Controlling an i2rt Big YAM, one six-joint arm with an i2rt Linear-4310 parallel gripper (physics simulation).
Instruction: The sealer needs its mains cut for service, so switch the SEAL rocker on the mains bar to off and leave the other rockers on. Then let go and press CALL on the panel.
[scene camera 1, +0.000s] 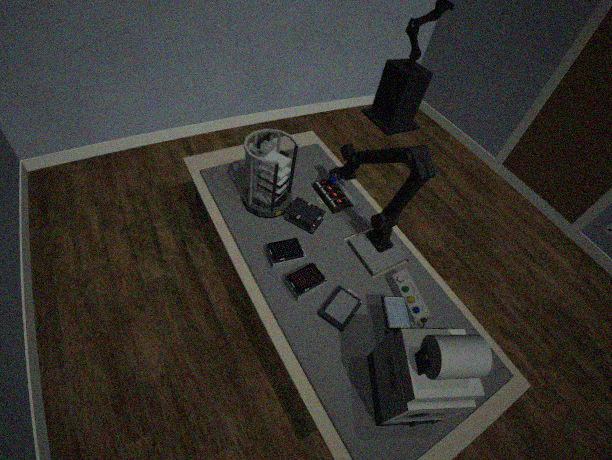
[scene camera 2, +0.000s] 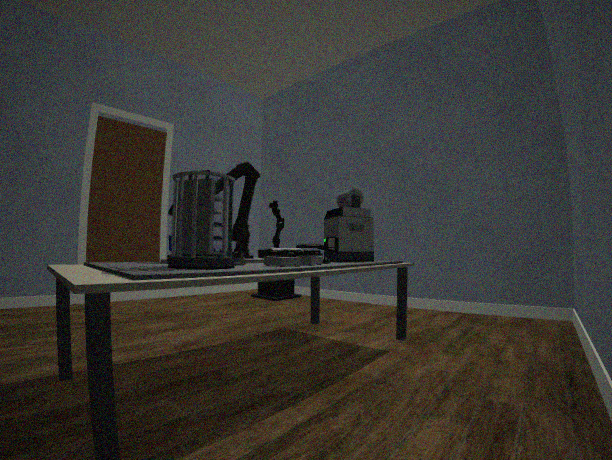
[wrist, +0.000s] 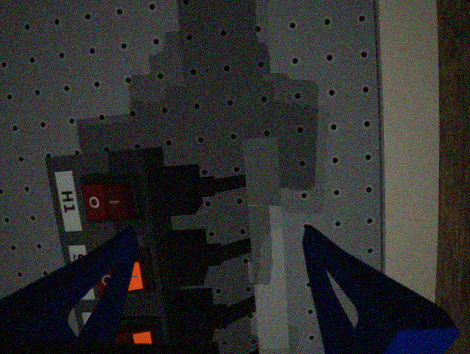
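The mains bar (scene camera 1: 332, 194) (wrist: 132, 162) lies near the table's back edge, by the far end. In the wrist view, its H1 rocker (wrist: 107, 201) is dark red and unlit. The SEAL rocker (wrist: 135, 276) glows orange on its "I" side; the left finger covers part of it and most of its label. Another rocker (wrist: 142, 338) glows orange at the bottom edge. My gripper (scene camera 1: 334, 177) (wrist: 220, 234) is open and empty, low over the bar, its left finger over the SEAL side and its right finger beyond the plugs. A button panel (scene camera 1: 420, 304) stands beyond the arm's base; its lettering is unreadable.
A round rack (scene camera 1: 274, 192) (scene camera 2: 202, 262) stands near the bar and hides most of the gripper in scene camera 2. Black plugs and cables run to a pale channel (wrist: 272, 310). Dark trays (scene camera 1: 285, 250) (scene camera 1: 305, 278) and a machine with a white roll (scene camera 1: 462, 356) are on the table.
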